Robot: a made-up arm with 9 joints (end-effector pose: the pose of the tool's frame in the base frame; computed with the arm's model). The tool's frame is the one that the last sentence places. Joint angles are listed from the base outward.
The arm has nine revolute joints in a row. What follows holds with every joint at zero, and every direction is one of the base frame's.
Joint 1 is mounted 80.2 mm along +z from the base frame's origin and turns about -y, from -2.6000 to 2.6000 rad.
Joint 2 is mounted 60.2 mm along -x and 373.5 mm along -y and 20.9 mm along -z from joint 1 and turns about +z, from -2.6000 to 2.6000 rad.
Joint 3 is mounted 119.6 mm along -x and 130.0 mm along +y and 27.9 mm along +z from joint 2 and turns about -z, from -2.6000 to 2.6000 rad.
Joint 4 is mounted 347.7 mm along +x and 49.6 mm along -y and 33.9 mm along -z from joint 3 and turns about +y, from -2.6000 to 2.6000 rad.
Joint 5 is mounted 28.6 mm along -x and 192.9 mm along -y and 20.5 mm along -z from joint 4 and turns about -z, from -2.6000 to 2.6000 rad.
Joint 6 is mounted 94.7 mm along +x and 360.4 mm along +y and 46.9 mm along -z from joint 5 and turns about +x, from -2.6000 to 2.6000 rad.
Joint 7 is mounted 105.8 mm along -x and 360.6 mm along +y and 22.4 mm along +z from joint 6 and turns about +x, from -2.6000 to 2.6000 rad.
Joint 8 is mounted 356.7 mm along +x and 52.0 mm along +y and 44.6 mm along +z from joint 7 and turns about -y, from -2.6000 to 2.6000 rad.
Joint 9 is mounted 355.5 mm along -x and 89.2 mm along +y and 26.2 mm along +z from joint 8 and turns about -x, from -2.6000 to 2.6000 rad.
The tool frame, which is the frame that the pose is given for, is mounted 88.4 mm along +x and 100.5 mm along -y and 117.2 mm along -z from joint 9; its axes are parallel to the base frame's.
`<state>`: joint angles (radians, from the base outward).
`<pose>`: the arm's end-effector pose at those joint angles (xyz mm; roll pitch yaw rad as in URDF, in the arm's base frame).
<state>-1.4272 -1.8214 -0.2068 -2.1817 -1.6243 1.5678 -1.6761 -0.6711 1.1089</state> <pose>-661.5 -407.7 -19.9 2.0698 0.7779 -0.8303</pose>
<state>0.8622 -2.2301 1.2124 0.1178 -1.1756 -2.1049 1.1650 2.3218 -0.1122</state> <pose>177.1 -615.5 -498.4 -2.7016 -1.3502 0.8320</pose>
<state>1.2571 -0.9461 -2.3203 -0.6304 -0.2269 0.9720 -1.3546 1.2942 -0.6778</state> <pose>-171.6 422.1 -200.4 -1.0716 0.1988 -2.8426</pose>
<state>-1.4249 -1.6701 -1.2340 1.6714 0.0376 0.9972 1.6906 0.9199 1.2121</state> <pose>-50.7 -244.6 -787.2 -1.2441 -0.8808 -3.1245</pose>
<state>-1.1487 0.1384 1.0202 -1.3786 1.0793 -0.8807 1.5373 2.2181 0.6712</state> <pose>693.6 -1237.0 238.4 2.1282 0.0114 2.2534</pose>
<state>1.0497 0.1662 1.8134 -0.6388 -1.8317 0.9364 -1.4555 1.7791 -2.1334</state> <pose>400.9 -18.3 -404.8 -0.3446 0.0093 2.1013</pose>
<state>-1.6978 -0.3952 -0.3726 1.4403 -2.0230 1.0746 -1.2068 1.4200 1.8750</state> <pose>530.6 -560.7 -190.2 0.4289 1.3750 0.2960</pose>
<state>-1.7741 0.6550 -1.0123 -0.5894 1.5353 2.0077 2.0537 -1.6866 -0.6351</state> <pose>85.8 364.0 -119.6 -2.6822 0.0206 -1.5146</pose>
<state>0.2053 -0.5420 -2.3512 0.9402 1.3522 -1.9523 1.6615 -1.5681 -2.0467</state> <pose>325.0 456.7 -529.4 0.4931 0.2777 -1.2008</pose>
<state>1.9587 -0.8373 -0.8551 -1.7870 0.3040 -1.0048 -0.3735 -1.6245 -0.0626</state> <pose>-686.2 343.1 370.1 2.2243 -0.3769 -1.3881</pose>
